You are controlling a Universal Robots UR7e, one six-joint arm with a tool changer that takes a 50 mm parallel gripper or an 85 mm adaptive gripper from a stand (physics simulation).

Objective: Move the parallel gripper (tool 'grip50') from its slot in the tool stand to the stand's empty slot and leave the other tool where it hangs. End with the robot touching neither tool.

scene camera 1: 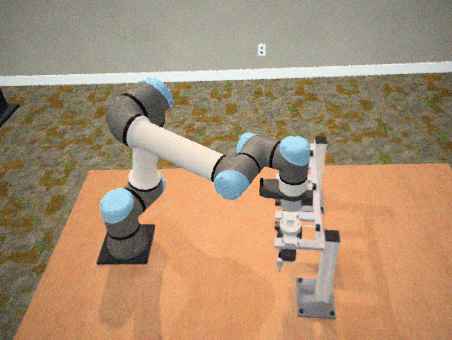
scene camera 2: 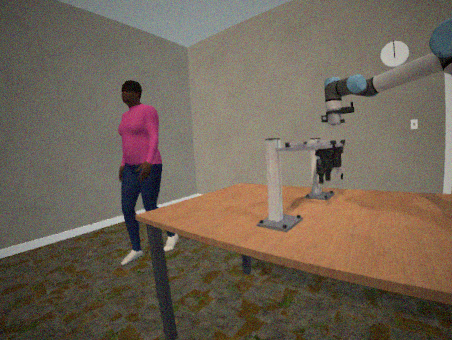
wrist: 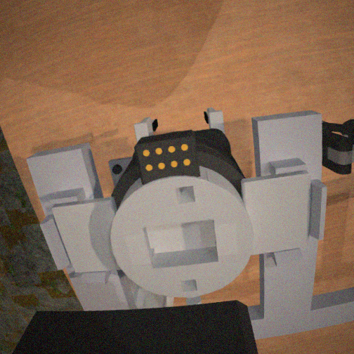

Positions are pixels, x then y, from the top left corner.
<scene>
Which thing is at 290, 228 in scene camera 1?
A parallel gripper.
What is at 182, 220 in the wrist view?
A parallel gripper.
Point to a tool stand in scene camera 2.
276, 220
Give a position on a tool stand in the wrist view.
288, 142
</scene>
